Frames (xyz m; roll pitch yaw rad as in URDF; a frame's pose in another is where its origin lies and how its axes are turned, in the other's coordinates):
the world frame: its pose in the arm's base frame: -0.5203 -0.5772 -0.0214 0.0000 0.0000 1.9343
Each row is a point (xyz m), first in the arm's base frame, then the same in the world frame.
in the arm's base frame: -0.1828 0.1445 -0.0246
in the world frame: 0.5545 -0.5720 -0.0032
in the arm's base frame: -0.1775 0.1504 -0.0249
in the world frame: 0.5582 -0.5791 -0.0035
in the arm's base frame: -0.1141 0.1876 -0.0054
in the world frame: 0.5704 -0.6516 0.0160
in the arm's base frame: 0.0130 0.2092 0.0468
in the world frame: 0.5454 -0.7781 0.0682
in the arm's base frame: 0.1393 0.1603 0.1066
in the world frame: 0.4548 -0.8787 0.1280
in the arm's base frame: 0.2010 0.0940 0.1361
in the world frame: 0.3709 -0.9128 0.1575
